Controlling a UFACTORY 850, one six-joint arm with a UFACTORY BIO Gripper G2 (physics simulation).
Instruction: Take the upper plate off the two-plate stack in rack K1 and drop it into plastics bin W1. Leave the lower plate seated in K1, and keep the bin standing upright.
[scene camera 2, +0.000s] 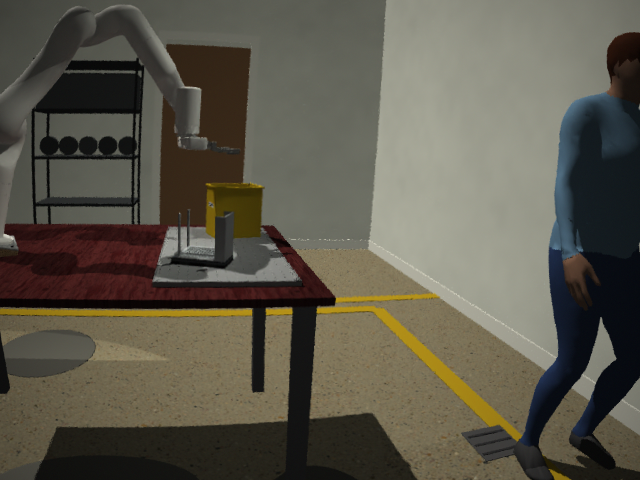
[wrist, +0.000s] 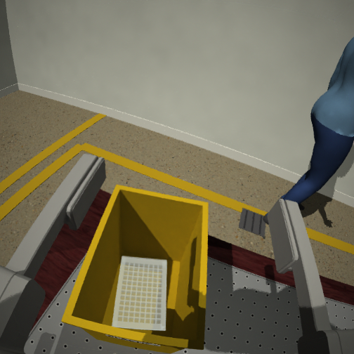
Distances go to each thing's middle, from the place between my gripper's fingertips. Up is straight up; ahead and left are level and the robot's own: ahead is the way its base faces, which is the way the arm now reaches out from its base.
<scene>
Now: hand 21 cm above the yellow plastics bin W1 (scene camera 2: 244, 199) and 3 cm to the right of it.
</scene>
